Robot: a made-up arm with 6 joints. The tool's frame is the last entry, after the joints.
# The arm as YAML. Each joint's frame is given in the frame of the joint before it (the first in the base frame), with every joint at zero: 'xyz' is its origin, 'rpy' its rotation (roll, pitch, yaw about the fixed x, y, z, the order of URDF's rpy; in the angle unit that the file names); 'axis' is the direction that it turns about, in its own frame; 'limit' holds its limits. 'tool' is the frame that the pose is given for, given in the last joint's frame.
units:
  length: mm
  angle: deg
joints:
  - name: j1
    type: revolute
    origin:
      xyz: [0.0, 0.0, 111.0]
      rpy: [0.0, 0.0, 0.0]
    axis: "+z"
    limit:
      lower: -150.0
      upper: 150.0
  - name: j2
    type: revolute
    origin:
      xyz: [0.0, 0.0, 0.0]
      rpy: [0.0, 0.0, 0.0]
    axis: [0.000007, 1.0, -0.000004]
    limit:
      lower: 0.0
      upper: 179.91
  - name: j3
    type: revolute
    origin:
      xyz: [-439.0, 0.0, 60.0]
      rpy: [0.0, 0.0, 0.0]
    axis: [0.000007, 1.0, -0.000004]
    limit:
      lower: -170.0
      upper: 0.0
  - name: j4
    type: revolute
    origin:
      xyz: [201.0, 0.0, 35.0]
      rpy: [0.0, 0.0, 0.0]
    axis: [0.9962, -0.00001, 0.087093]
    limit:
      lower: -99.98
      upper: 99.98
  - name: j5
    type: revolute
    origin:
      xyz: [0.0, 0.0, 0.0]
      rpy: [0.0, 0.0, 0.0]
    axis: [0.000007, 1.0, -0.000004]
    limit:
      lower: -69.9
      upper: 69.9
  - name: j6
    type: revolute
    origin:
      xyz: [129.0, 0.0, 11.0]
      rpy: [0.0, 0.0, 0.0]
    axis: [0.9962, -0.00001, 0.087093]
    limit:
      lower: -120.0
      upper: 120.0
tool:
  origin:
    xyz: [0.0, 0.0, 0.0]
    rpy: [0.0, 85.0, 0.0]
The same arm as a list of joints. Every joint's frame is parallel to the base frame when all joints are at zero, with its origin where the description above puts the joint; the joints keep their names.
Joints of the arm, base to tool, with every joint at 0 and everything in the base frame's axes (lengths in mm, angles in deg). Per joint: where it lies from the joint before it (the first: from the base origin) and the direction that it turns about. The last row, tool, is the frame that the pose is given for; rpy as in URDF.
j1: origin 0.0 0.0 111.0 axis 0 0 1
j2: origin 0.0 0.0 0.0 axis 0 1 0
j3: origin -439.0 0.0 60.0 axis 0 1 0
j4: origin 201.0 0.0 35.0 axis 0.9962 0 0.0871
j5: origin 0.0 0.0 0.0 axis 0 1 0
j6: origin 129.0 0.0 11.0 axis 0.9962 0 0.0871
tool: origin 0.0 0.0 0.0 rpy 0.00 85.00 0.00
Joint limits (deg, base to tool): -150.00..150.00 0.00..179.91 -170.00..0.00 -99.98..99.98 -69.90..69.90 -120.00..120.00

